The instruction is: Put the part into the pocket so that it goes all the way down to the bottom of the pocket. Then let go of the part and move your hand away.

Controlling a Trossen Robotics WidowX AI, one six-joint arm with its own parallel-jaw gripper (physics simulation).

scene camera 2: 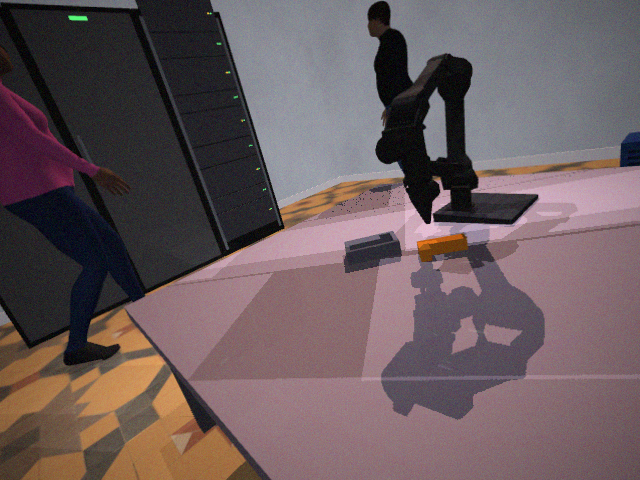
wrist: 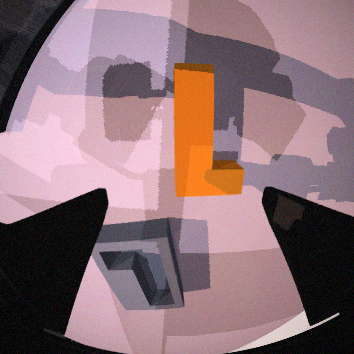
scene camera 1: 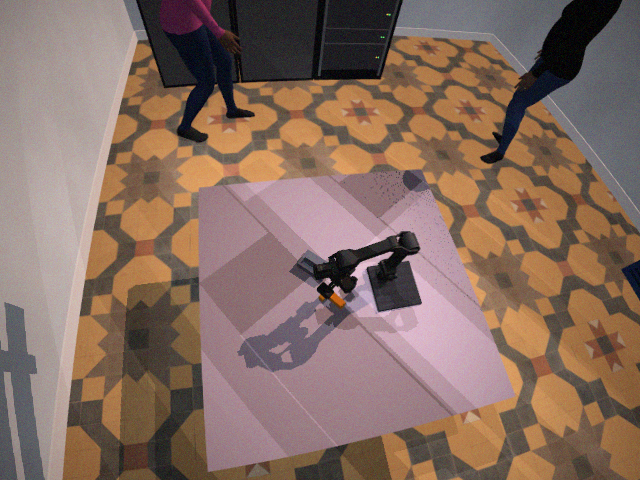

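Pixels of known places: gripper, between the fingertips: (scene camera 2: 425, 218) (wrist: 186, 195) (scene camera 1: 333, 287); arm's base, origin of its link: (scene camera 2: 461, 207) (scene camera 1: 384, 275).
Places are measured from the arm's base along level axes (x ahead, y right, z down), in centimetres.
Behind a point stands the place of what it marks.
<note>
The orange L-shaped part (scene camera 1: 337, 299) {x 25.8, y -3.4, z -0.6 cm} (scene camera 2: 442, 245) {x 27.8, y -2.6, z 0.3 cm} (wrist: 194, 130) {x 26.5, y -2.1, z -0.6 cm} lies on the table beside the grey block. The grey block with the L-shaped pocket (scene camera 1: 307, 264) {x 31.9, y 18.0, z 1.8 cm} (scene camera 2: 372, 249) {x 32.9, y 13.4, z -0.6 cm} (wrist: 172, 260) {x 30.7, y 10.4, z -1.2 cm} stands on the table; the pocket shows empty in the wrist view, and the arm covers some of the block in scene camera 1. My gripper (scene camera 2: 427, 222) {x 26.7, y 0.9, z -6.2 cm} (wrist: 186, 195) {x 26.7, y 0.9, z -6.2 cm} is open with nothing between its fingers. It hangs above the table near the part, apart from it. In scene camera 1 its fingertips are hard to make out against the part.
The arm's dark base plate (scene camera 1: 394, 287) {x -2.2, y -7.0, z 0.5 cm} (scene camera 2: 485, 207) {x 0.3, y -6.7, z 0.4 cm} sits on the pink table top (scene camera 1: 289, 403) {x 59.7, y -36.0, z 2.4 cm} (scene camera 2: 310, 413) {x 78.0, y 0.0, z 2.4 cm}, behind the part in scene camera 2. Server cabinets (scene camera 1: 276, 41) (scene camera 2: 201, 118) and two people stand beyond the table.
</note>
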